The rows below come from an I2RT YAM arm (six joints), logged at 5 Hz.
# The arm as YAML. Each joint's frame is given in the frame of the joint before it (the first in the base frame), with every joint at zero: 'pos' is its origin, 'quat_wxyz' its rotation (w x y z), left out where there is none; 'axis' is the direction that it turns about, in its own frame. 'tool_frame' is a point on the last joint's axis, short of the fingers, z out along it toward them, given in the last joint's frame.
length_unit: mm
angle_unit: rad
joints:
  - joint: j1
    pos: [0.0, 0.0, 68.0]
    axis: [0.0, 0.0, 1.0]
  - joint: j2
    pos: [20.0, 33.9, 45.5]
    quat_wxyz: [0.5, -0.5, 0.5, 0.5]
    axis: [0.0, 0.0, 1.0]
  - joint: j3
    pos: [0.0, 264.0, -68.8]
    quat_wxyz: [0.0, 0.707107, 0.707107, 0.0]
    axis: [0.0, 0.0, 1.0]
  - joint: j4
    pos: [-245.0, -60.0, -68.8]
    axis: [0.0, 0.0, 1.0]
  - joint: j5
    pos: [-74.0, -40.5, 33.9]
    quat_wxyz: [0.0, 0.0, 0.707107, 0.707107]
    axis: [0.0, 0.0, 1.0]
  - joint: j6
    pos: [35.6, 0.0, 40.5]
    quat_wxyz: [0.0, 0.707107, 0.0, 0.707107]
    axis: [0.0, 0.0, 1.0]
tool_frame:
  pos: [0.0, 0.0, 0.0]
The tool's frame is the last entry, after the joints.
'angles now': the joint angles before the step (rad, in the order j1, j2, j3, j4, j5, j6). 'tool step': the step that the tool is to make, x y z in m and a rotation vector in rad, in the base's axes. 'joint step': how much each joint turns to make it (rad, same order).
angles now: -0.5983 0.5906 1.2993 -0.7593 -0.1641 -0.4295
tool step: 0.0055 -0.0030 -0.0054 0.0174 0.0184 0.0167
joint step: 0.0009 0.0063 -0.0212 0.0030 -0.0160 0.0031
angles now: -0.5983 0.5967 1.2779 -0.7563 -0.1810 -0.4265
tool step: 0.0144 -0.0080 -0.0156 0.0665 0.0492 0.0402
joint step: 0.0000 0.0198 -0.0551 0.0015 -0.0429 0.0230
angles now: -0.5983 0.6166 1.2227 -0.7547 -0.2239 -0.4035
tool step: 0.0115 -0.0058 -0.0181 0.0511 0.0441 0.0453
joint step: 0.0007 0.0063 -0.0673 0.0107 -0.0470 0.0094
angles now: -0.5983 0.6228 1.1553 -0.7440 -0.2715 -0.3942
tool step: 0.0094 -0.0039 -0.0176 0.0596 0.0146 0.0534
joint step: -0.0002 -0.0031 -0.0738 0.0337 -0.0615 0.0290
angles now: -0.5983 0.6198 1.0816 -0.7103 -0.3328 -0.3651
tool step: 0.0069 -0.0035 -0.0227 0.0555 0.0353 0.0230
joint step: 0.0002 -0.0123 -0.0859 0.0199 -0.0290 0.0200
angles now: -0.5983 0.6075 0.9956 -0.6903 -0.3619 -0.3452
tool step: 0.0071 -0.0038 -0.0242 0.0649 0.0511 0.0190
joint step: -0.0001 -0.0016 -0.0812 0.0075 -0.0262 0.0184
